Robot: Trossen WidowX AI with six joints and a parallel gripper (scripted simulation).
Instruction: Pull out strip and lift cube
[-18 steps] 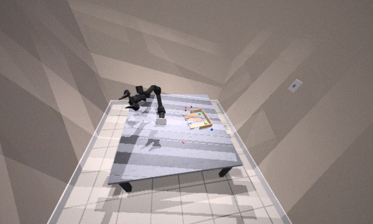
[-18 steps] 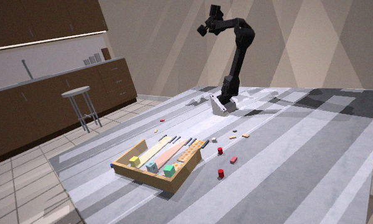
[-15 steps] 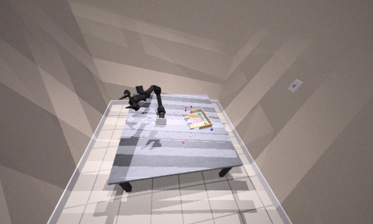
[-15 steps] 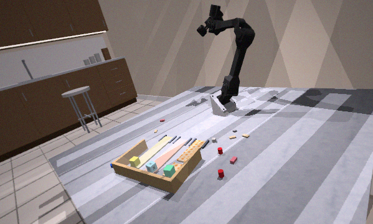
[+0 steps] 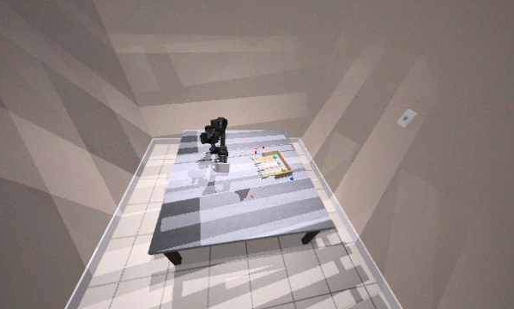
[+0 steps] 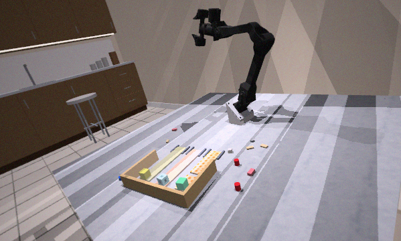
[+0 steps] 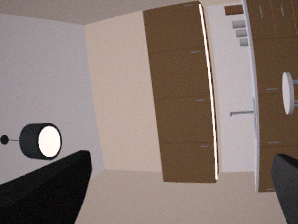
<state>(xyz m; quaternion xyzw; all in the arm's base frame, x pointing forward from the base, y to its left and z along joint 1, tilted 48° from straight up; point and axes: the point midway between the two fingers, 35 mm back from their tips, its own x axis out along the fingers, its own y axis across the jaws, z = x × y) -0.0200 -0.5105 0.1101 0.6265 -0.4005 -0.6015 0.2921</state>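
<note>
Now: the orange-dotted strip 42 cm ahead of my gripper tip, 43 cm to the left of it and 54 cm below it.
</note>
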